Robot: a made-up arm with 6 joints.
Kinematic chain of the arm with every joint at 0, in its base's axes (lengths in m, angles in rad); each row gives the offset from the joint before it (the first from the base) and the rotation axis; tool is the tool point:
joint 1: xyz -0.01 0 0.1 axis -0.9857 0.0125 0.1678
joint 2: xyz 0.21 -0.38 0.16 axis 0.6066 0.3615 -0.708
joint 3: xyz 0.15 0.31 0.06 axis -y
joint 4: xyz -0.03 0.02 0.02 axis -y
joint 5: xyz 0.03 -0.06 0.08 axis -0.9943 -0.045 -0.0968
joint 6: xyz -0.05 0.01 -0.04 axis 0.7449 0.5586 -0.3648
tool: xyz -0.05 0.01 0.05
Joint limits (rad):
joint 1: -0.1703..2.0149
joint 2: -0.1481..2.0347
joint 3: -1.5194..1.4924
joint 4: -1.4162..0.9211
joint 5: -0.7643..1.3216
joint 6: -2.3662..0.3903
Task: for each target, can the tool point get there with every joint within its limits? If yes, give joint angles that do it. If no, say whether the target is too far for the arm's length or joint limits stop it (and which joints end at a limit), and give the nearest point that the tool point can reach.
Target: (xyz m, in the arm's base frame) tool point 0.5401 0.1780 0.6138
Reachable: yes | joints 1.3335 1.4634 -1.2430 -0.0296 0.0433 -2.0545
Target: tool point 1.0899 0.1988 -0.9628
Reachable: no: too far | nearest point 0.4302 0.3434 -0.0448 | short by 1.140 m
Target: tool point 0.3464 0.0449 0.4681
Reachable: yes | joints 0.3354 0.0379 -0.7093 -0.2120 0.2708 -0.6282
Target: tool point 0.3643 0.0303 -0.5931
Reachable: no: joint limits stop it (at a limit: joint 1, joint 2, joint 3, joint 5) | nearest point 0.3731 0.2986 -0.0677 | short by 0.590 m
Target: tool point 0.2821 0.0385 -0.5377
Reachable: no: joint limits stop it (at a limit: joint 1, joint 2, joint 3, joint 5) | nearest point 0.3663 0.3054 -0.0707 | short by 0.544 m
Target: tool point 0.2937 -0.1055 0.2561
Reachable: yes | joints 0.0926 0.1400 0.9820 0.2958 0.2917 -1.4803
